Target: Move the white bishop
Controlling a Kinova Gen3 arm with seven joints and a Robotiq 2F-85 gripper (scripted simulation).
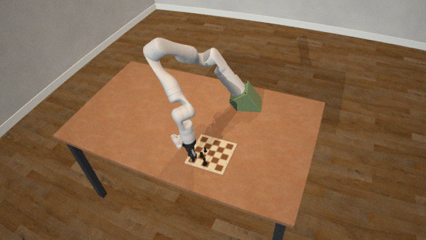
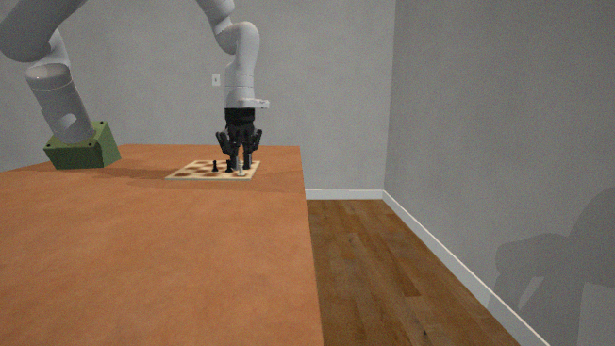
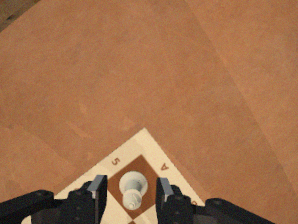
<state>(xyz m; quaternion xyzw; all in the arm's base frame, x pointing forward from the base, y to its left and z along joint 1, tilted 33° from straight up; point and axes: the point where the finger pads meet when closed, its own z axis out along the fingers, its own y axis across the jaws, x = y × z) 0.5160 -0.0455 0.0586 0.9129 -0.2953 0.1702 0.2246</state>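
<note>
Right now my hand is 1 cm above the white bishop. Round my hand: pawn: 8 cm behind, 4 cm to the left, 2 cm below; chessboard: 8 cm behind, 7 cm to the left, 4 cm below.
</note>
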